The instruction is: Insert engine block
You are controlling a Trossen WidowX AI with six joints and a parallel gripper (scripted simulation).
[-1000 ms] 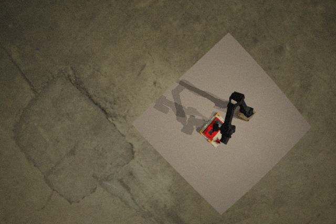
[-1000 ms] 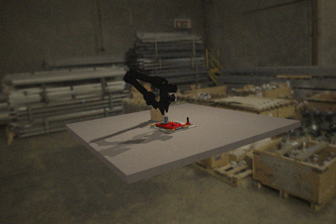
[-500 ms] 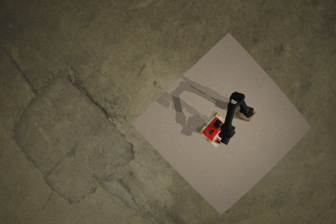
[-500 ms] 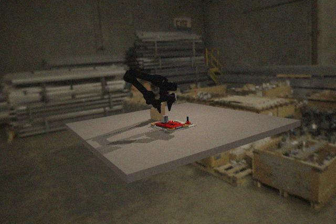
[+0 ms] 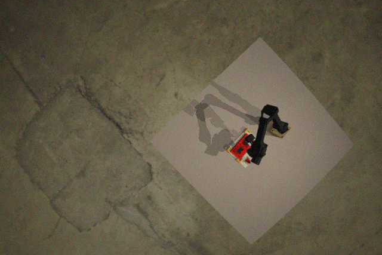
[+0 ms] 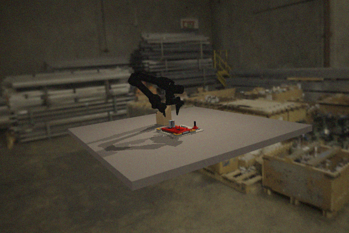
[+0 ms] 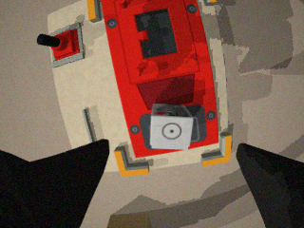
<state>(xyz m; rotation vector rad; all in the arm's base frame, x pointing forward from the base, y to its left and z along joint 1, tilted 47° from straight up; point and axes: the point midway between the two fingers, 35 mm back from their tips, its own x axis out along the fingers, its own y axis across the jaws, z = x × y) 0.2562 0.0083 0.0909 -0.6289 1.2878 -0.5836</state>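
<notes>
Right now the grey engine block is 6 cm below my gripper tip. From my gripper tip the other things lie so: cream base plate (5 cm ahead, 3 cm to the left, 9 cm below).
</notes>
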